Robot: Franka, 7 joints.
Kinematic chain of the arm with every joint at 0, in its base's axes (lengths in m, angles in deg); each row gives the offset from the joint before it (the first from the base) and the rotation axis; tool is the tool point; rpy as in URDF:
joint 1: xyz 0 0 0.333 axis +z
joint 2: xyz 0 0 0 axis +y
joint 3: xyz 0 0 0.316 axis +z
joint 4: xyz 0.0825 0 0 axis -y
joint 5: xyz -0.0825 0 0.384 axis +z
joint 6: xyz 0 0 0 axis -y
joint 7: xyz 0.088 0 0 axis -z
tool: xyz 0 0 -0.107 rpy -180 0 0
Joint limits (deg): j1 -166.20..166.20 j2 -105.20..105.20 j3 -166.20..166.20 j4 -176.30..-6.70 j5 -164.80..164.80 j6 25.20..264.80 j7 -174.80..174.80
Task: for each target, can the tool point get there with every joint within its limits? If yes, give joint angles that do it. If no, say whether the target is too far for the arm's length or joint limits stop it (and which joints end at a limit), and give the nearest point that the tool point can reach.
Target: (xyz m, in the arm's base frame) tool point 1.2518 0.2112 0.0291
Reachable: no: too far | nearest point 0.8227 0.1388 0.1333 | short by 0.447 m
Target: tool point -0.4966 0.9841 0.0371
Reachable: no: too far | nearest point -0.3733 0.7397 0.1106 | short by 0.283 m
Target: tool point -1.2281 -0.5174 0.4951
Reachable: no: too far | nearest point -0.7848 -0.3306 0.4366 | short by 0.485 m
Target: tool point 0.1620 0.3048 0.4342
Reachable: yes | joints 117.80 -72.42 -61.14 -161.89 -128.83 139.51 36.82
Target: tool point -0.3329 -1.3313 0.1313
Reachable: no: too far | nearest point -0.2059 -0.8234 0.2082 | short by 0.529 m
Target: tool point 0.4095 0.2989 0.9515
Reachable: yes | joints 111.47 0.21 -81.67 -63.71 92.85 117.77 -10.35
